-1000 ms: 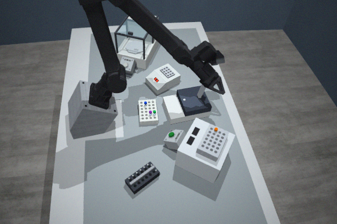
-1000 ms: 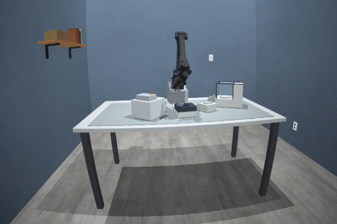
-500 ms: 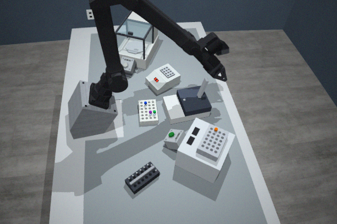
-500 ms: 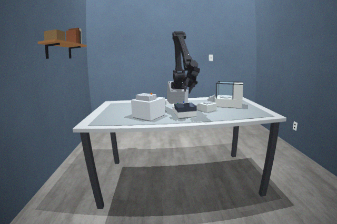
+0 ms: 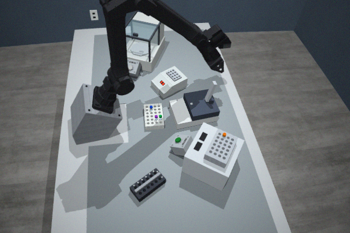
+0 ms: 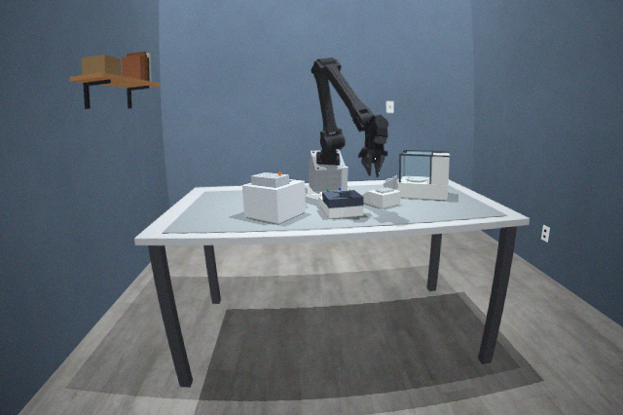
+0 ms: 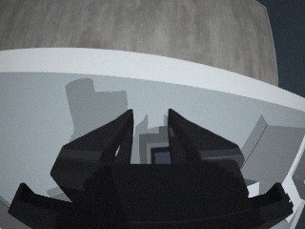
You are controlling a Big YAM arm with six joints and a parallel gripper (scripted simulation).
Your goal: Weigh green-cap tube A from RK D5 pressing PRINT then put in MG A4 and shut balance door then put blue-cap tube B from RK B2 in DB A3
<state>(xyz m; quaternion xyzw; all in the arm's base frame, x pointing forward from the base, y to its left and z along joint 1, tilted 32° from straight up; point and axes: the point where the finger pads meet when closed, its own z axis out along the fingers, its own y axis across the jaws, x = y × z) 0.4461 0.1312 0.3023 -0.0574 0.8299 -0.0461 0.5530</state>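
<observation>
Right now my hand is 390 mm past the balance door, 250 mm to the right of it and 30 mm below it. From my hand the other things lie so: white tube rack (320 mm behind, 160 mm below, 140 mm to the right); then dry block DB (230 mm behind, 150 mm below, 70 mm to the left); then tube B (330 mm behind, 150 mm below, 110 mm to the right).
</observation>
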